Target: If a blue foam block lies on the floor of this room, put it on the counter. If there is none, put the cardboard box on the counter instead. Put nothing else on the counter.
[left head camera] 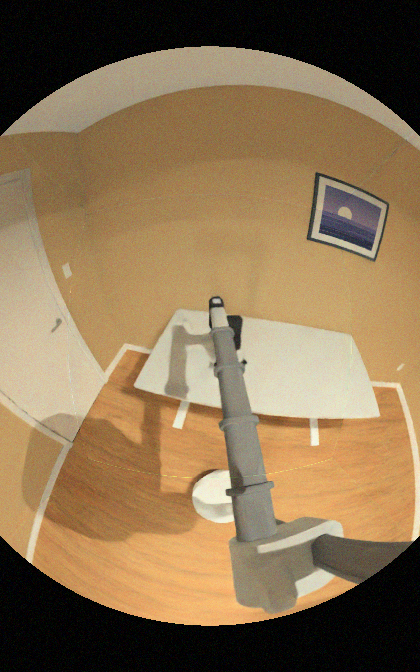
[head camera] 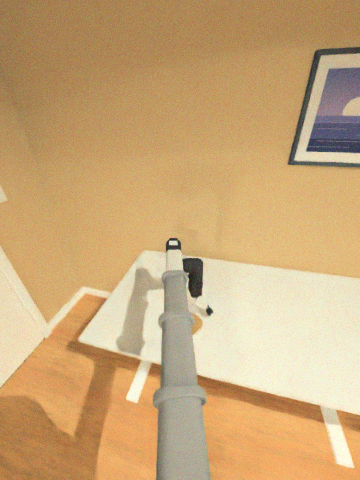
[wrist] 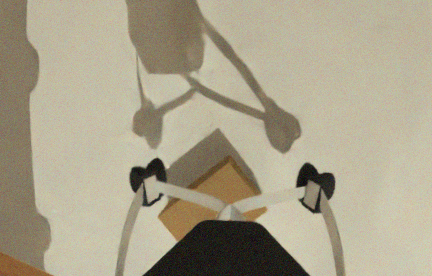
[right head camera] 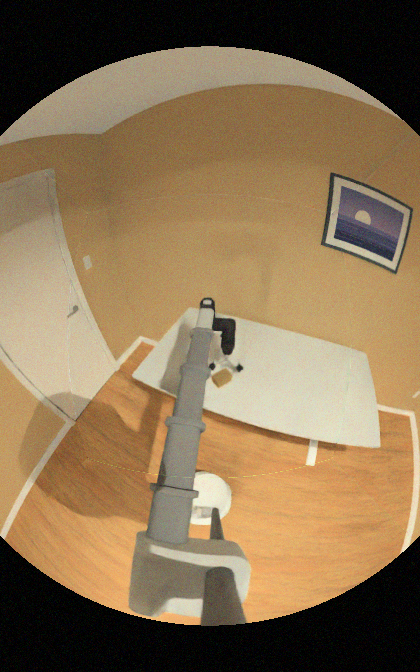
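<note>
The cardboard box is small and brown and sits on the white counter, toward its left part. In the head view the arm hides much of it, and in the left head view it is hidden behind the arm. My gripper is open, its black fingertips wide apart, above the counter near the box. In the wrist view one fingertip is on each side of the box, and the gripper's body covers the box's near part. No blue foam block shows in these views.
The telescoping arm reaches out over the counter. A wall with a framed picture is behind it. A door is at the left. A white round shape is low beneath the arm.
</note>
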